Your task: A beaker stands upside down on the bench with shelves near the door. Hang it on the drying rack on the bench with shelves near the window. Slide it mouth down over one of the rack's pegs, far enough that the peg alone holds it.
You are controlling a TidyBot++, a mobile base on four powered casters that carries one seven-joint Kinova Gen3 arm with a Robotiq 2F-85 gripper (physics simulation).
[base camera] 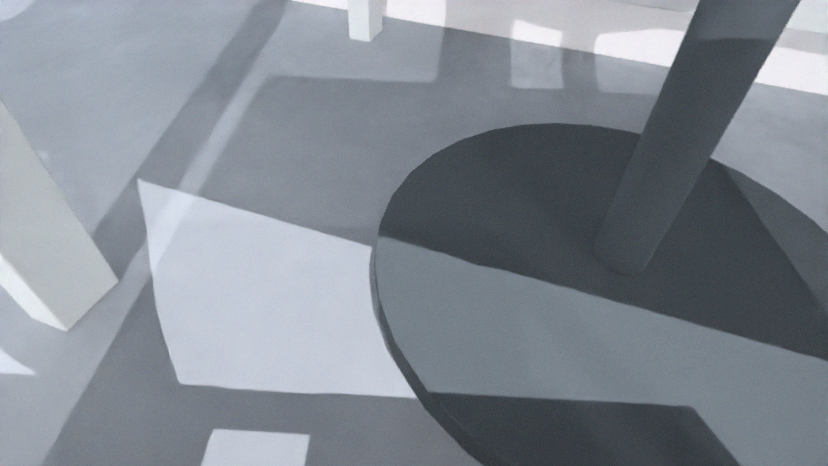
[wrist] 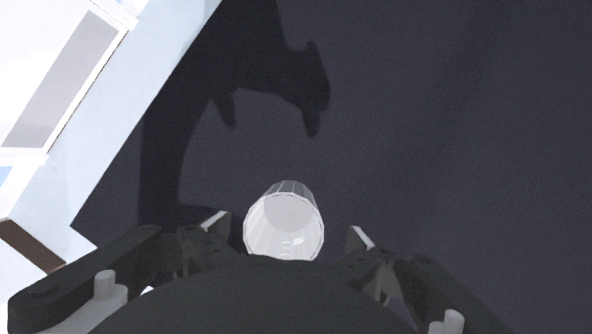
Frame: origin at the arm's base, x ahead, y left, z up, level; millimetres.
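Seen in the pictures: gripper, fingertip midpoint: (wrist: 288, 231).
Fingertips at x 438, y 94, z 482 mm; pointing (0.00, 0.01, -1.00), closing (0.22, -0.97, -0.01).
Observation:
A point is followed by its place in that frame.
The clear beaker (wrist: 283, 230) {x 428, y 96, z 455 mm} stands on the dark bench top (wrist: 425, 125) {x 583, y -32, z 366 mm} in the wrist view. One round end faces the camera, and its lower edge is hidden behind the gripper's body. My gripper (wrist: 288, 231) {x 439, y 94, z 482 mm} is open, with one fingertip left of the beaker and one right of it, and a gap on each side. How far the fingertips are above or beside the beaker is hard to tell. The drying rack does not show in either view.
A dark round disc (base camera: 492, 191) {x 489, y -76, z -367 mm} with a thick post (base camera: 683, 150) {x 382, y -181, z -232 mm} stands on the floor at the right. Pale legs (base camera: 52, 243) {x 339, y 284, z -319 mm} (base camera: 365, 20) {x 924, y 111, z -360 mm} stand left and at the back. A white panelled door (wrist: 45, 60) {x 518, y 1195, z -181 mm} lies beyond the bench's left edge. The arm's shadow falls on the bench.

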